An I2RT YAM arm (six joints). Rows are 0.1 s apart.
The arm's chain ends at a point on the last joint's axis. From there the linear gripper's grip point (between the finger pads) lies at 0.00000 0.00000 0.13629 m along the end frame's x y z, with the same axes.
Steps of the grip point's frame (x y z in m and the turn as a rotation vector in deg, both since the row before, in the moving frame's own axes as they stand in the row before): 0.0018, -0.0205, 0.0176, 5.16, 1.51, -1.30; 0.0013, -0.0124, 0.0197, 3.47, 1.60, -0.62; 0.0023, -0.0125, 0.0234, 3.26, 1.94, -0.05; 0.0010, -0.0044, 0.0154, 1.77, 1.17, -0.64; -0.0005, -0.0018, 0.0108, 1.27, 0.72, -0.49; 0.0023, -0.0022, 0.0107, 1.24, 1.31, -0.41; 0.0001, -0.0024, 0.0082, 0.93, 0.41, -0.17; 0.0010, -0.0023, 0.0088, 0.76, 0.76, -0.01
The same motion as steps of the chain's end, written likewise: -0.0016, -0.0082, 0.0182, 5.16, 1.51, -1.30; -0.0025, -0.0041, 0.0200, 3.47, 1.60, -0.62; -0.0023, -0.0047, 0.0237, 3.26, 1.94, -0.05; -0.0018, -0.0002, 0.0155, 1.77, 1.17, -0.64; -0.0022, 0.0012, 0.0108, 1.27, 0.72, -0.49; -0.0008, 0.0008, 0.0108, 1.24, 1.31, -0.41; -0.0009, -0.0002, 0.0082, 0.93, 0.41, -0.17; -0.0008, -0.0005, 0.0088, 0.76, 0.76, -0.01
